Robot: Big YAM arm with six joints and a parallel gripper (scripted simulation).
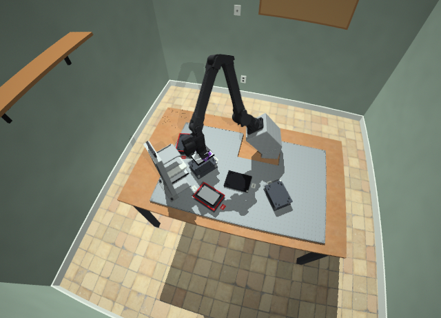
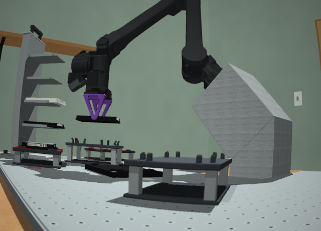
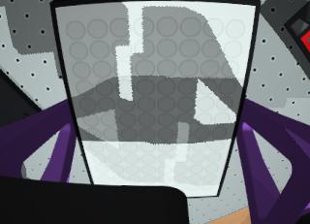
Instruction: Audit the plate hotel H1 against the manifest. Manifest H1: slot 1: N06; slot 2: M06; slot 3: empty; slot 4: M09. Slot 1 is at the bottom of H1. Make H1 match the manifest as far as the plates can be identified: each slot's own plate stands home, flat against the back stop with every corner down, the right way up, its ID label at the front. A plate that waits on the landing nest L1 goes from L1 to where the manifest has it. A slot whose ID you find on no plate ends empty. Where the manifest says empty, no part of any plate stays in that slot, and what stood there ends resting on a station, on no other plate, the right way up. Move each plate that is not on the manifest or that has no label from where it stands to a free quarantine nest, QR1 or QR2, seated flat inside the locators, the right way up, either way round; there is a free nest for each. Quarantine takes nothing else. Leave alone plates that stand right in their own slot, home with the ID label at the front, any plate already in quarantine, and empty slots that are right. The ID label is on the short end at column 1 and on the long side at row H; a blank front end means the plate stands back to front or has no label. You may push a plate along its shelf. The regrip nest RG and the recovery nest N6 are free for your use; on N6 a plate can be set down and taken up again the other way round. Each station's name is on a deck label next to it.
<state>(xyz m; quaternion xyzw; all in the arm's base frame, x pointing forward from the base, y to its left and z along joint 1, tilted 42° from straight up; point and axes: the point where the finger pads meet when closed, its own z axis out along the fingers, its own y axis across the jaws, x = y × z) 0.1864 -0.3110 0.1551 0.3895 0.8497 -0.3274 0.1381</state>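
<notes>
The flat black nest lies 100 mm ahead of my hand, 240 mm to the left of it and 140 mm below it. Also, from my hand: white well plate 120 mm ahead, 150 mm to the right, 50 mm above; then regrip nest 90 mm below; then RG deck label 70 mm behind, 80 mm to the left, 140 mm below.
</notes>
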